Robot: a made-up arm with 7 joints. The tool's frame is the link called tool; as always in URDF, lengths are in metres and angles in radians. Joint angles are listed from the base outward. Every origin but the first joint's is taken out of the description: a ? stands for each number. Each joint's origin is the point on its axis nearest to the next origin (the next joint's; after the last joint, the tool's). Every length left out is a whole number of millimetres.
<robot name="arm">
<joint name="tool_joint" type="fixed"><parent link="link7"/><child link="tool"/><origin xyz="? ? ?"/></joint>
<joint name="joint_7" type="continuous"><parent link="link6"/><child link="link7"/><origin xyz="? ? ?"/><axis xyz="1 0 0"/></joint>
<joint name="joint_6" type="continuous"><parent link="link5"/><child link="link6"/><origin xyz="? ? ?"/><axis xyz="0 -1 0"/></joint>
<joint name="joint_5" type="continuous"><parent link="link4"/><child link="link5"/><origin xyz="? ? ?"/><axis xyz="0 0 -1"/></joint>
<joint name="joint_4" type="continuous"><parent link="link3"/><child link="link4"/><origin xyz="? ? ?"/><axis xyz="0 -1 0"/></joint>
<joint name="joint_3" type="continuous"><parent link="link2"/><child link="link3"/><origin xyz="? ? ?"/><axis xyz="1 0 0"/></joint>
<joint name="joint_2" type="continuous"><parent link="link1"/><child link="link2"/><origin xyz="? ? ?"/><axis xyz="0 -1 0"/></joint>
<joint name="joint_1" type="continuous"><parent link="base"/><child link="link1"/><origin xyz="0.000 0.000 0.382"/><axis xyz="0 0 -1"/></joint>
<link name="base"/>
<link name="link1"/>
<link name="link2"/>
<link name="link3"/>
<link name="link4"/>
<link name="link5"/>
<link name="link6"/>
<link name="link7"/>
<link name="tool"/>
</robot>
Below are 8 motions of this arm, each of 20 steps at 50 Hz.
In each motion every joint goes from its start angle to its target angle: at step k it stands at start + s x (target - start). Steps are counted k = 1, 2, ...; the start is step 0. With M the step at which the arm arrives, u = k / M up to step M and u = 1 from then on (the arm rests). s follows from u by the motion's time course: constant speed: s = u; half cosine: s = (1 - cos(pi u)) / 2; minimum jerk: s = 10 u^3 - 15 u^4 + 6 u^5.
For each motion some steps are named. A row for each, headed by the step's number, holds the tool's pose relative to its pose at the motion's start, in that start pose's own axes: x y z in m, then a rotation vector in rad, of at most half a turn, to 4 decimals.
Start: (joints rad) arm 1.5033 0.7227 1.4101 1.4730 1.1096 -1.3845 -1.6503
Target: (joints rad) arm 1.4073 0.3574 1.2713 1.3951 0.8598 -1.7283 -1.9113
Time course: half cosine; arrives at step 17
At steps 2, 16, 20:
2: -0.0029 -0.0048 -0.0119 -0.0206 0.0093 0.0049
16: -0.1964 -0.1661 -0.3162 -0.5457 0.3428 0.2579
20: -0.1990 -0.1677 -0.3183 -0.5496 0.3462 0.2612

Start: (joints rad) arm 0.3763 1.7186 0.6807 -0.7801 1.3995 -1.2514 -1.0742
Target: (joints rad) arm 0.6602 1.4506 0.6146 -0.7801 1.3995 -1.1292 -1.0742
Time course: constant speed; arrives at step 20
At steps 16, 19, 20:
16: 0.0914 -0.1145 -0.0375 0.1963 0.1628 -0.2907
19: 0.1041 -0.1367 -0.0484 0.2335 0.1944 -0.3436
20: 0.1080 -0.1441 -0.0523 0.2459 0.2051 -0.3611

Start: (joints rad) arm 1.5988 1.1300 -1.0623 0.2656 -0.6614 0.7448 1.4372
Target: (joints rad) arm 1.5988 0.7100 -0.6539 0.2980 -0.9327 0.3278 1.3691
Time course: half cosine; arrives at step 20
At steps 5, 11, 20:
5: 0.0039 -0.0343 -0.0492 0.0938 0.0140 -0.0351
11: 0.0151 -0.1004 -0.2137 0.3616 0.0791 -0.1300
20: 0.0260 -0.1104 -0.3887 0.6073 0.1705 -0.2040

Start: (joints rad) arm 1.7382 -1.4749 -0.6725 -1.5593 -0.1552 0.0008 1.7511
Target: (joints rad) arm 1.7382 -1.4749 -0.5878 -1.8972 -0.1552 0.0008 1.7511
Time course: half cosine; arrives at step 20
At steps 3, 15, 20:
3: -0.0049 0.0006 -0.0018 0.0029 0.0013 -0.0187
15: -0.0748 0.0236 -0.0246 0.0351 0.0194 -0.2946
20: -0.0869 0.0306 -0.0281 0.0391 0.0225 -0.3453

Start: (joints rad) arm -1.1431 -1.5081 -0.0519 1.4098 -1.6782 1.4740 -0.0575
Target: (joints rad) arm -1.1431 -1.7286 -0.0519 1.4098 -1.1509 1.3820 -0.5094
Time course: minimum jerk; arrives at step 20
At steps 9, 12, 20:
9: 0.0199 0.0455 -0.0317 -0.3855 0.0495 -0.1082
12: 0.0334 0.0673 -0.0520 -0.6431 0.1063 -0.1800
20: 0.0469 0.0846 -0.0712 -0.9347 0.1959 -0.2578

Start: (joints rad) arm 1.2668 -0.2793 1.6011 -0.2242 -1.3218 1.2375 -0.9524
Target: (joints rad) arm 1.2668 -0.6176 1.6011 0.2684 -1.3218 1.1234 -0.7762
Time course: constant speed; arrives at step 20
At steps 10, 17, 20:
10: -0.0109 -0.0662 -0.0525 -0.1543 -0.1422 0.0834
17: -0.0143 -0.1264 -0.0759 -0.2726 -0.2177 0.1630
20: -0.0148 -0.1551 -0.0815 -0.3253 -0.2434 0.2016

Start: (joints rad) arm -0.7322 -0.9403 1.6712 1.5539 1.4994 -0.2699 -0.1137
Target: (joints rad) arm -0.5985 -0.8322 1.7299 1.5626 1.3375 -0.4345 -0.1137
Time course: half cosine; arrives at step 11
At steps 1, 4, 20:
1: -0.0026 0.0008 -0.0012 0.0017 0.0055 0.0010
4: -0.0373 0.0119 -0.0164 0.0247 0.0792 0.0161
20: -0.1284 0.0482 -0.0471 0.0899 0.2655 0.0645

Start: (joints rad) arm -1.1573 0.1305 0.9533 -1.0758 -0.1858 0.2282 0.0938
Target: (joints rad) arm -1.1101 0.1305 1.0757 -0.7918 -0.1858 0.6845 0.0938
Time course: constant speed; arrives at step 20
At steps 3, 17, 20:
3: 0.0262 0.0035 -0.0034 0.0063 -0.1166 0.0230
17: 0.1408 0.0284 0.0038 0.0495 -0.6635 0.1168
20: 0.1627 0.0352 0.0098 0.0614 -0.7813 0.1336

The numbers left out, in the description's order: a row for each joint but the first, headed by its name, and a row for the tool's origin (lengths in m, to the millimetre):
tool: 0.000 0.116 0.046
joint_7: 0.053 0.000 -0.143
joint_6: -0.092 -0.096 0.000
joint_5: -0.032 0.000 -0.323
joint_4: 0.000 -0.163 -0.244
joint_3: 0.228 0.000 0.015
joint_2: -0.024 -0.031 0.000

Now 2 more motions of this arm.
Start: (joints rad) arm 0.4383 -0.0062 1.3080 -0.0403 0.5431 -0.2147 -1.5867
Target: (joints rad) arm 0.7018 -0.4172 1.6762 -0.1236 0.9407 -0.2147 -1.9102
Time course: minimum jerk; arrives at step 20
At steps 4, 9, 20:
4: -0.0086 0.0047 0.0143 0.0126 0.0430 0.0096
9: -0.0494 0.0193 0.1184 0.0986 0.2872 0.0901
20: -0.0703 -0.0284 0.3412 0.2867 0.6197 0.3113

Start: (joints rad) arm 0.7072 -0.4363 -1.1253 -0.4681 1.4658 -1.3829 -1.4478
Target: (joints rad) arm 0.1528 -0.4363 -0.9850 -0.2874 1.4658 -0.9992 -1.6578
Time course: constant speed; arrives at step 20
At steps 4, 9, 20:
4: 0.0099 -0.0187 0.0605 -0.0457 -0.1380 -0.1126
9: 0.0108 -0.0443 0.1408 -0.0937 -0.3040 -0.2603
20: -0.0407 -0.1021 0.3250 -0.1574 -0.6441 -0.6064

